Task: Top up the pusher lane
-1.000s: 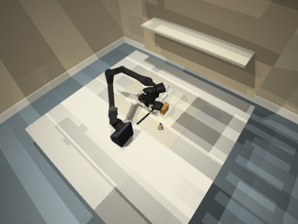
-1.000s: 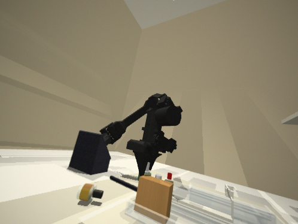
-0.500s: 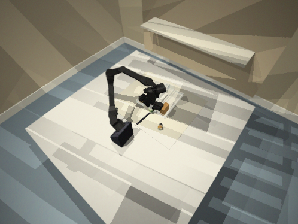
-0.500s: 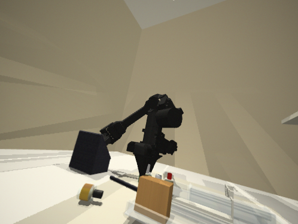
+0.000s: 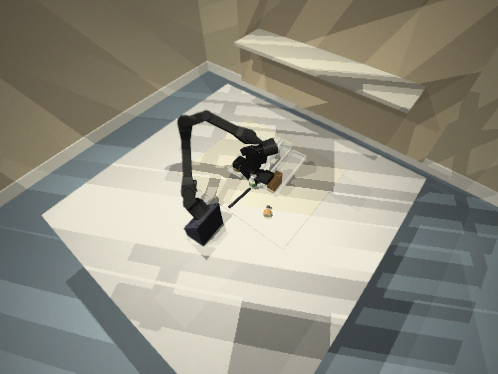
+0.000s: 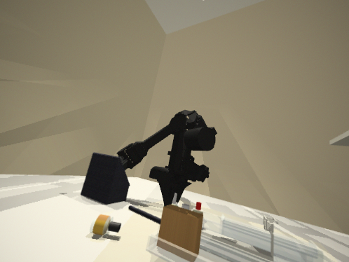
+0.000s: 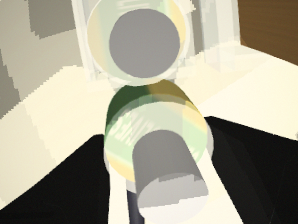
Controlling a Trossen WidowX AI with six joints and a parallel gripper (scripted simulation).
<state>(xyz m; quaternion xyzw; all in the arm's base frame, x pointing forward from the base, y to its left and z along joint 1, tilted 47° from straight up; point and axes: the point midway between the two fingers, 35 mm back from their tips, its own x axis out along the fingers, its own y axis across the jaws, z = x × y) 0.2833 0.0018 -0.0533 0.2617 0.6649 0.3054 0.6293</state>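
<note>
My gripper tip is now 60 mm short of the brown block, 70 mm to the left of it and 10 mm above it. Round my gripper tip: black rod (80 mm behind, 10 mm to the left, 40 mm below).
</note>
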